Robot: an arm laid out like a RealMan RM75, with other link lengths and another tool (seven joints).
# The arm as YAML. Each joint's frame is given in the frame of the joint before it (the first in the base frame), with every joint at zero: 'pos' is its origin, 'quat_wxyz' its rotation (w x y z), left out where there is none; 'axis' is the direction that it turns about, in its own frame. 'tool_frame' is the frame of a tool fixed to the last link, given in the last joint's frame.
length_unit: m
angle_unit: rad
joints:
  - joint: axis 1
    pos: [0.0, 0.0, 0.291]
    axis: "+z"
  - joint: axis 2
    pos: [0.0, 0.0, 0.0]
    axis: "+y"
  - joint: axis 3
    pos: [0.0, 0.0, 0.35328]
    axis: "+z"
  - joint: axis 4
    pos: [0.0, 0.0, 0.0]
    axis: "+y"
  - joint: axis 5
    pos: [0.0, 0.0, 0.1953]
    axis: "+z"
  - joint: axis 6
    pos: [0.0, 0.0, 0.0]
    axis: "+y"
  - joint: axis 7
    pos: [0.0, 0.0, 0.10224]
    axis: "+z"
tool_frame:
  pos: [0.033, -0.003, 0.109]
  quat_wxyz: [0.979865, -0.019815, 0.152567, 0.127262]
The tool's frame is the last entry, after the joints.
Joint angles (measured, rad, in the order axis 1, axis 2, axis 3, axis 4, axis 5, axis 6, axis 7), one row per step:
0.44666 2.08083 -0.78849 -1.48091 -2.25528 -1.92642 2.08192
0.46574 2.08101 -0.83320 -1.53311 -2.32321 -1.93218 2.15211
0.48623 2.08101 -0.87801 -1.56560 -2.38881 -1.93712 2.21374
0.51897 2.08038 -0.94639 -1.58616 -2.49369 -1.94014 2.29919
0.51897 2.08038 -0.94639 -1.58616 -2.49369 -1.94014 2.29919
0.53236 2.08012 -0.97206 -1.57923 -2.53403 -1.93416 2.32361
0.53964 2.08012 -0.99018 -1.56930 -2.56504 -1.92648 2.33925
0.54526 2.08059 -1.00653 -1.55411 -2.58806 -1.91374 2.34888
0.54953 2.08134 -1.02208 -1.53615 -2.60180 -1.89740 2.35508
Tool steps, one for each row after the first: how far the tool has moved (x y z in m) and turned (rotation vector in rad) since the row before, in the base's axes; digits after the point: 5 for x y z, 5 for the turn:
-0.00135 0.00312 0.00234 -0.00832 -0.07956 -0.03292
-0.00100 0.00298 0.00085 -0.00930 -0.07109 -0.03319
0.00099 0.00465 0.00025 -0.01112 -0.10565 -0.05828
0.00000 0.00000 0.00000 0.00000 0.00000 0.00000
0.00151 0.00268 -0.00088 -0.00380 -0.03844 -0.02063
0.00270 0.00147 -0.00085 -0.00161 -0.02861 -0.01817
0.00251 0.00170 -0.00195 -0.00219 -0.02086 -0.01265
0.00175 0.00184 -0.00303 -0.00308 -0.01267 -0.00718

